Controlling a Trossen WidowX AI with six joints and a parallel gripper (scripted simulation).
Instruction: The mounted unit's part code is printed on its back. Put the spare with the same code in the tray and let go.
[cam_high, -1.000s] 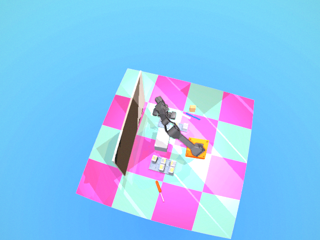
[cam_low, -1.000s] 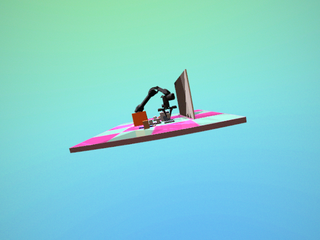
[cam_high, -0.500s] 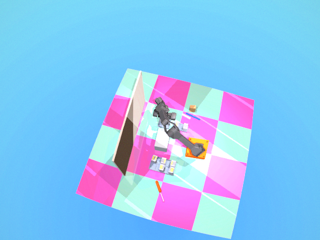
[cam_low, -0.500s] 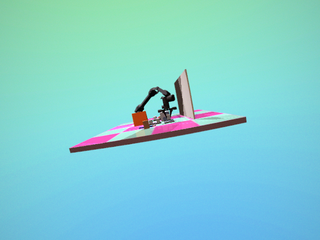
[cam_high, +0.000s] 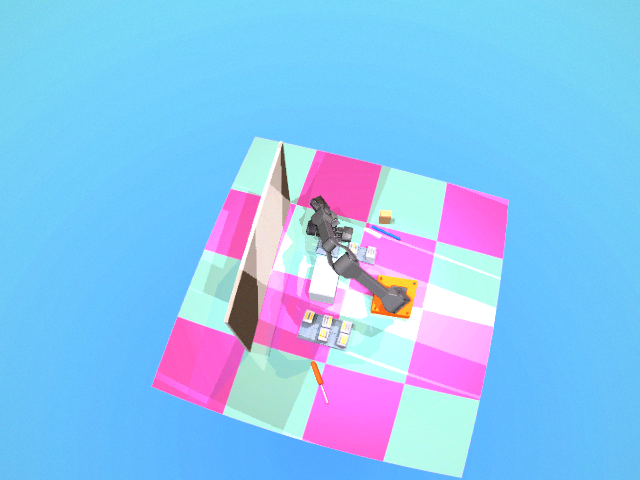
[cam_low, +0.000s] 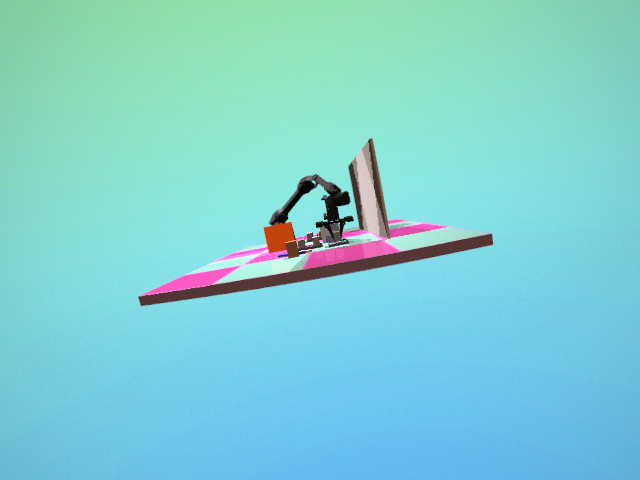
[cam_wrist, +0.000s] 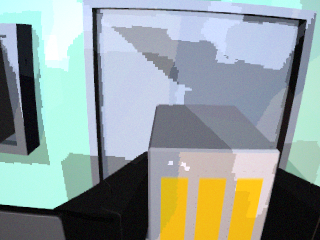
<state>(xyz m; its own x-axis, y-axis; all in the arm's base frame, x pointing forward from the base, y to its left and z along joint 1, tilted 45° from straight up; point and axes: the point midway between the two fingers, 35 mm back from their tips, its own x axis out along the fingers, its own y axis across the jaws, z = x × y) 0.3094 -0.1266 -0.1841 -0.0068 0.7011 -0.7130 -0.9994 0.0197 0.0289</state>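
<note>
The pale blue tray is 20 mm below my gripper tip. Also, from my gripper tip: blue pen: 230 mm behind, 90 mm to the right, 20 mm below; tan cube: 220 mm behind, 150 mm to the right, 10 mm above; mounted unit: 200 mm to the left, 30 mm above, 20 mm behind.
</note>
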